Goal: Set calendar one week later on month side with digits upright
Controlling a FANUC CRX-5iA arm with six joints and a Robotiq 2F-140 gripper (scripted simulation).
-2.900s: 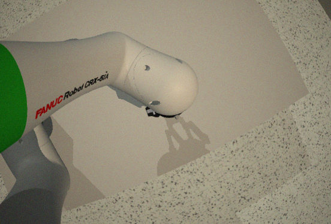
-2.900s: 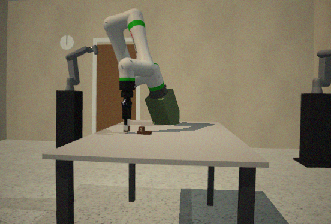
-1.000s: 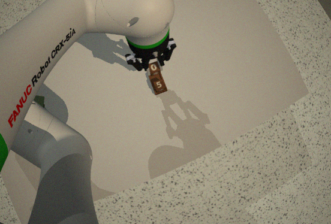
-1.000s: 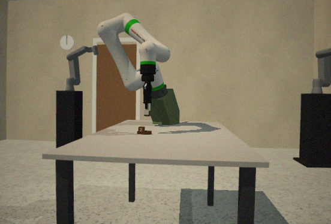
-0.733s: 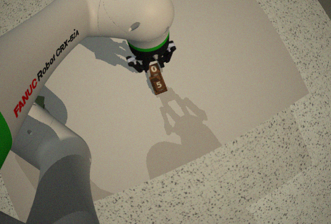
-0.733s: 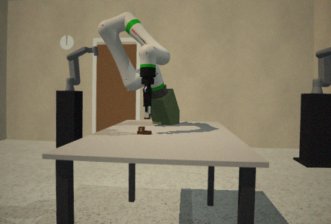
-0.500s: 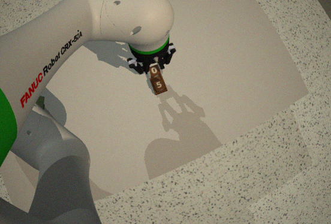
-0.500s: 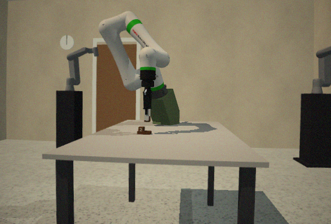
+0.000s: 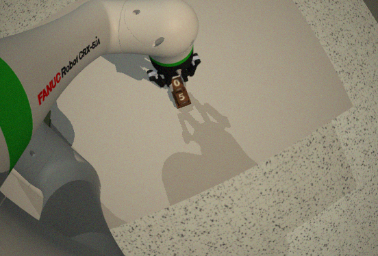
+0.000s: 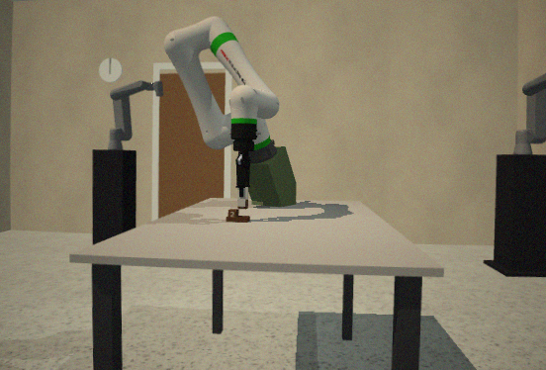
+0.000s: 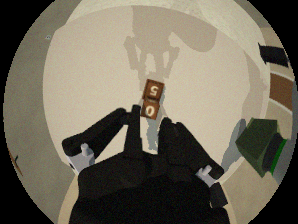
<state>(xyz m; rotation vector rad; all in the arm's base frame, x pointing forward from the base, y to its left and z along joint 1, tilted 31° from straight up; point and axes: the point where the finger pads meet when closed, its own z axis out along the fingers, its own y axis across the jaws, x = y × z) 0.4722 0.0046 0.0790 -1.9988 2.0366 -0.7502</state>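
My gripper is now 8 cm above the brown tray and 2 cm to the left of it.
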